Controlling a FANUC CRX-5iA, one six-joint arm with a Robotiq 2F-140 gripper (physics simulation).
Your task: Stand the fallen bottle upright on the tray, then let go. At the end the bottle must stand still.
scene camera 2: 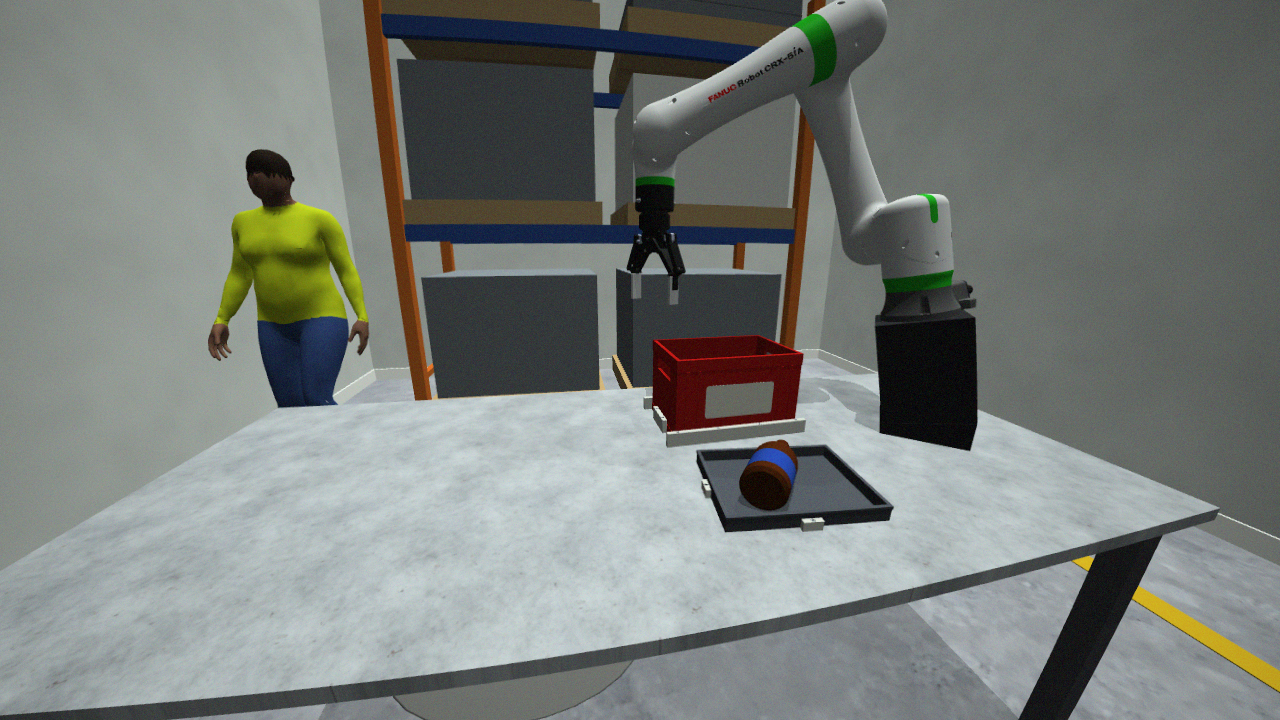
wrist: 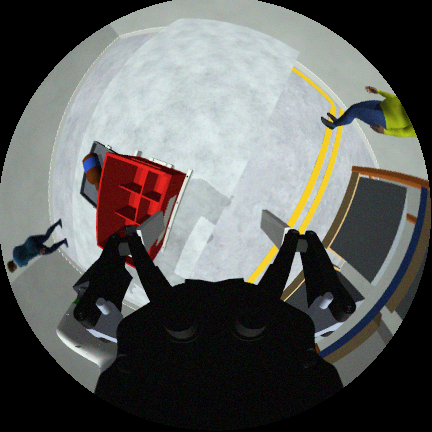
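Pixels of known places: gripper, fingertip midpoint: [scene camera 2: 653,301] [wrist: 212,219]; arm's base, link origin: [scene camera 2: 919,315].
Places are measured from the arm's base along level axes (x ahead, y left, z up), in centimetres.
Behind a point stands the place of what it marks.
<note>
A brown bottle [scene camera 2: 769,474] @(x 49.8, y 17.2, z -18.0 cm) [wrist: 92,170] @(x 45.9, y 9.4, z -18.2 cm) with a blue label lies on its side on the left part of the dark tray [scene camera 2: 859,517] @(x 37.8, y 23.4, z -24.1 cm) [wrist: 88,192] @(x 34.2, y 18.9, z -24.6 cm). In the scene view its base faces the camera and its neck points to the back; in the wrist view the crate hides part of it. My gripper [scene camera 2: 654,291] @(x 48.0, y -35.4, z 0.2 cm) [wrist: 212,219] @(x 48.0, y -35.4, z 0.2 cm) is open and empty. It points down, high above the table behind and to the left of the tray, apart from the bottle.
A red crate [scene camera 2: 738,371] @(x 40.7, y -6.4, z -10.5 cm) [wrist: 115,200] @(x 39.2, y -6.9, z -15.7 cm) with inner dividers stands behind the tray, between white guide strips [scene camera 2: 735,433] @(x 41.0, y -5.3, z -23.5 cm) on the table [scene camera 2: 447,537] @(x 94.1, y 7.6, z -25.1 cm). A person in yellow [scene camera 2: 290,268] [wrist: 395,115] stands beyond the table. Another person in blue [wrist: 27,251] shows in the wrist view. A tall rack [scene camera 2: 391,197] stands behind.
</note>
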